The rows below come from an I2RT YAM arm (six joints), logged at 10 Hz.
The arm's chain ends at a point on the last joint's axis. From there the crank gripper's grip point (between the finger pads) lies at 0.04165 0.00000 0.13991 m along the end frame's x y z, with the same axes.
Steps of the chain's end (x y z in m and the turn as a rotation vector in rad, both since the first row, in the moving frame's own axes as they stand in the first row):
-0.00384, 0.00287, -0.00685, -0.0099, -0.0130, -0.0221
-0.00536, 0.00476, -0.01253, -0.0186, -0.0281, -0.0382
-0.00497, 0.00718, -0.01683, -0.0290, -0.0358, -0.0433
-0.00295, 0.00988, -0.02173, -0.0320, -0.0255, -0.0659
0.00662, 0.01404, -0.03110, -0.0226, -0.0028, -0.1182
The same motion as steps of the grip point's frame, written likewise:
-0.00566, 0.00336, -0.00632, -0.0099, -0.0130, -0.0221
-0.00929, 0.00586, -0.01142, -0.0186, -0.0281, -0.0382
-0.00995, 0.00956, -0.01546, -0.0290, -0.0358, -0.0433
-0.00647, 0.01175, -0.02074, -0.0320, -0.0255, -0.0659
0.00613, 0.01231, -0.03096, -0.0226, -0.0028, -0.1182

